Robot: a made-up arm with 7 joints.
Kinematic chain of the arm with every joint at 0, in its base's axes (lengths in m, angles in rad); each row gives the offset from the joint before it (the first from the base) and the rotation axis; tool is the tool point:
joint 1: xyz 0 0 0.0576 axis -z
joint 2: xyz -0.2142 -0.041 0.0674 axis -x
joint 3: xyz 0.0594 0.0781 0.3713 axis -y
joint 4: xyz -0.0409 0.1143 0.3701 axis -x
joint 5: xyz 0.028 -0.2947 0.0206 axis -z
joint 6: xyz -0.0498 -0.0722 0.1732 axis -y
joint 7: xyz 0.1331 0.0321 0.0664 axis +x
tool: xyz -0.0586 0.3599 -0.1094
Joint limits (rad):
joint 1: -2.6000..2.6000
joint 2: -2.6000..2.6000
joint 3: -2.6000..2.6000
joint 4: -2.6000..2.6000
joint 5: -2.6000..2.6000
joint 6: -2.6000..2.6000
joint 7: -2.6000..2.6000
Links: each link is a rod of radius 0.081 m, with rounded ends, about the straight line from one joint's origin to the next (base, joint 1, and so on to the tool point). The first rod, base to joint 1, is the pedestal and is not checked.
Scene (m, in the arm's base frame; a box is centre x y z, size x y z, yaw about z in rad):
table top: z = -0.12
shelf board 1: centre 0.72 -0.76 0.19 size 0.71 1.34 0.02 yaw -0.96
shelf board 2: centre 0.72 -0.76 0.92 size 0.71 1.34 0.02 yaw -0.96
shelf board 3: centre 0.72 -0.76 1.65 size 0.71 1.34 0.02 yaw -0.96
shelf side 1: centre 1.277 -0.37 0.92 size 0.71 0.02 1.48 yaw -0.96
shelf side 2: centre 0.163 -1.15 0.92 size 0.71 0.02 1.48 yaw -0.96
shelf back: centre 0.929 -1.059 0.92 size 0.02 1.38 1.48 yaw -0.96
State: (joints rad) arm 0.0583 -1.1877 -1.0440 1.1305 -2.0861 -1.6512 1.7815
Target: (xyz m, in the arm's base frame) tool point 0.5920 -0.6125 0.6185
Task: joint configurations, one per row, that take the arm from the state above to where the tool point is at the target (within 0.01 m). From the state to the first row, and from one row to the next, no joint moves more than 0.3 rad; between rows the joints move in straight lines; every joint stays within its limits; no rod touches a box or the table.
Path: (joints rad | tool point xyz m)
1: -0.2054 -1.2483 -1.1474 1.0937 -2.2342 -1.5641 1.6361 | 0.2776 -0.6780 0.6593
2: -0.4691 -1.3089 -1.2507 1.0568 -2.3823 -1.4771 1.4907 | 0.5920 -0.6125 0.6185

